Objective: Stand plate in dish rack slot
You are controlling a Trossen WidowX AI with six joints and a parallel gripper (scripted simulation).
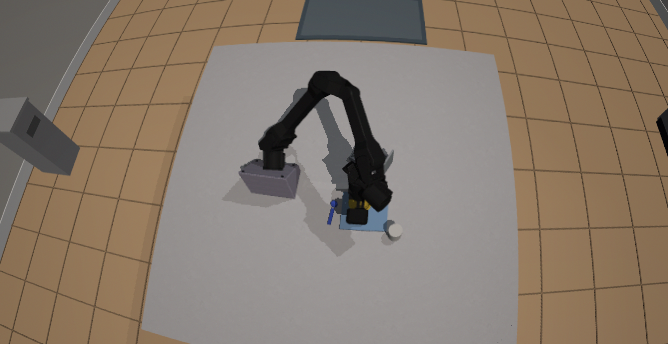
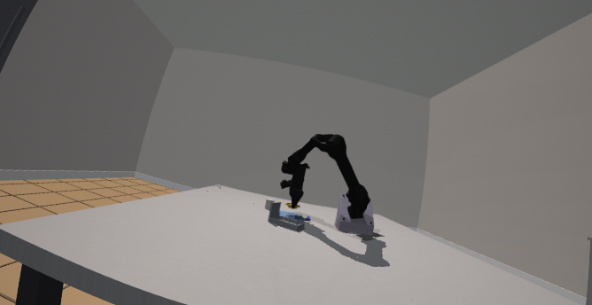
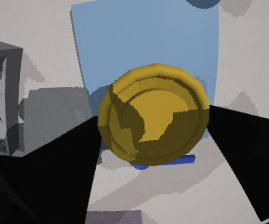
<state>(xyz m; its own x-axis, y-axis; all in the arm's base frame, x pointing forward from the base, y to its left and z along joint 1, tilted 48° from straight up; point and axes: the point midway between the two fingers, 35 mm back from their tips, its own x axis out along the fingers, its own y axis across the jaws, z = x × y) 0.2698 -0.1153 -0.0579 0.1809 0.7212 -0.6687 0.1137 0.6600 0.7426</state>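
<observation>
The blue mat lies 10 mm ahead of my gripper tip, 10 mm to the right of it and 40 mm below it. From my gripper tip the other things lie so: yellow plate (10 mm above); then white cup (110 mm ahead, 100 mm to the right, 20 mm below); then blue spoon (90 mm behind, 40 mm below).
</observation>
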